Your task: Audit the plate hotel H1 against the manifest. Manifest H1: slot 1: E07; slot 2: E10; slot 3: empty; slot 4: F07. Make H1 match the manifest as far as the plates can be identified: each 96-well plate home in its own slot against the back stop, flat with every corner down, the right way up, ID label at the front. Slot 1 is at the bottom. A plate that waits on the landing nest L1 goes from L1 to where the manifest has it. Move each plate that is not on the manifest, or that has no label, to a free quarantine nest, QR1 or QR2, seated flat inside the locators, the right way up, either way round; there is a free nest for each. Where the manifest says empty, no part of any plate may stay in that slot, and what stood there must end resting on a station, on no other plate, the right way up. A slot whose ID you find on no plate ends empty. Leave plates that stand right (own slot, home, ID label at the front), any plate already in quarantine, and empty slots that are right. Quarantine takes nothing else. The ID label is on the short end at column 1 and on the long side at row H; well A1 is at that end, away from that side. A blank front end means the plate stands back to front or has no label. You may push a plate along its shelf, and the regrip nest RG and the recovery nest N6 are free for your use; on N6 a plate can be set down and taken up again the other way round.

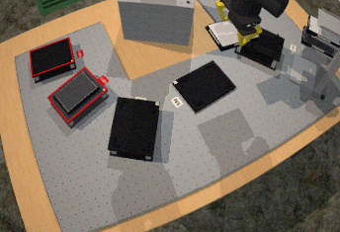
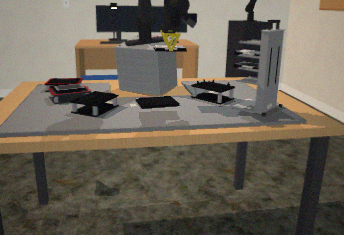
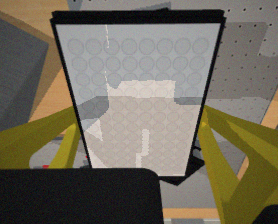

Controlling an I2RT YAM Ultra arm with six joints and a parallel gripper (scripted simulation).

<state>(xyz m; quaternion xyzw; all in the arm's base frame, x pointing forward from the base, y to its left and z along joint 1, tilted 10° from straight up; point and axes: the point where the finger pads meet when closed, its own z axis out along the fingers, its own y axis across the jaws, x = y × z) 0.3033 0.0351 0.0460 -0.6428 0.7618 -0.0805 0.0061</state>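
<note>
Right now the black regrip nest RG is 3 cm behind my hand, 22 cm to the left of it and 19 cm below it. From my hand the other things lie so: pale grey 96-well plate: 13 cm ahead, 32 cm to the left, 1 cm below; then A1 mark: 12 cm behind, 23 cm to the left, 18 cm below; then flat black recovery nest N6: 1 cm behind, 5 cm to the right, 24 cm below.
</note>
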